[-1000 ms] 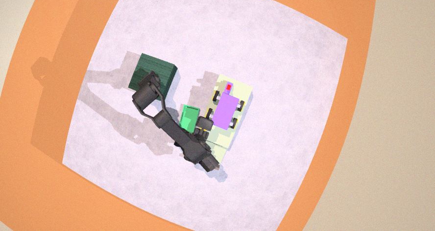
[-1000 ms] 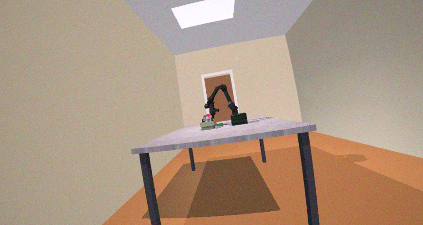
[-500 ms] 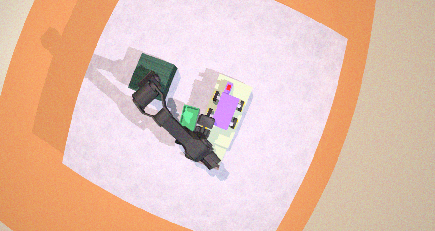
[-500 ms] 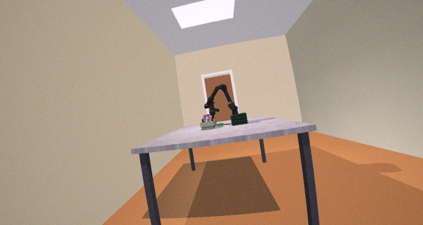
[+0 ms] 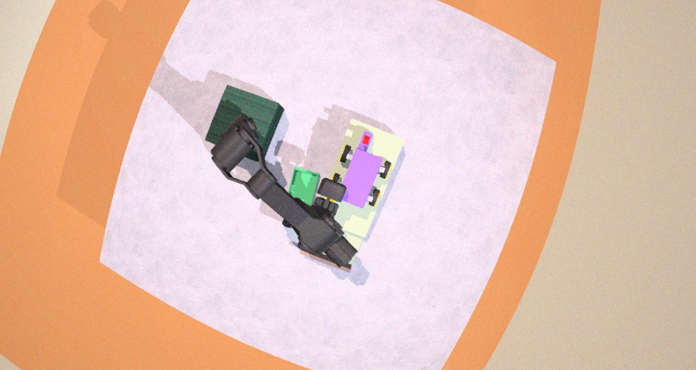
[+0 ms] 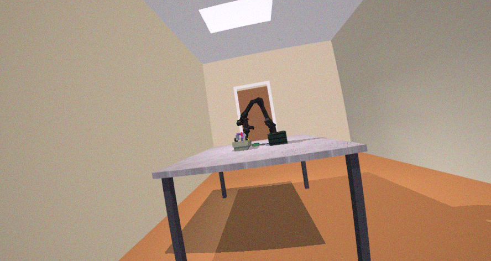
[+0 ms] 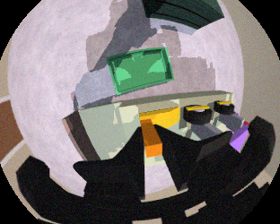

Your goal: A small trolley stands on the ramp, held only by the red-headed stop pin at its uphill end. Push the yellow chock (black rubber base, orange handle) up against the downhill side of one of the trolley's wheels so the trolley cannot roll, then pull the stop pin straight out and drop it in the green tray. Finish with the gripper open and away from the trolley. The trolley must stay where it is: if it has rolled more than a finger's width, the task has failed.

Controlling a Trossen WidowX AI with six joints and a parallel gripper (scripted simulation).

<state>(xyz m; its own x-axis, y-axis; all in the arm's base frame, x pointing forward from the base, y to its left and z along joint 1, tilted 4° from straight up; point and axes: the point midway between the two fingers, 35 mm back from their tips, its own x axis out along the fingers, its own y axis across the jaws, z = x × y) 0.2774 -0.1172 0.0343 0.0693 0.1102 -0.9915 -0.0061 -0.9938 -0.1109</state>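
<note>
My gripper tip is now 4 cm short of the red-headed stop pin, 21 cm to the right of it and 4 cm below it. Also, from my gripper tip: yellow chock (2 cm to the left); then ramp (5 cm ahead, 11 cm to the left, 4 cm below); then green tray (8 cm behind, 2 cm to the left, 10 cm below).
</note>
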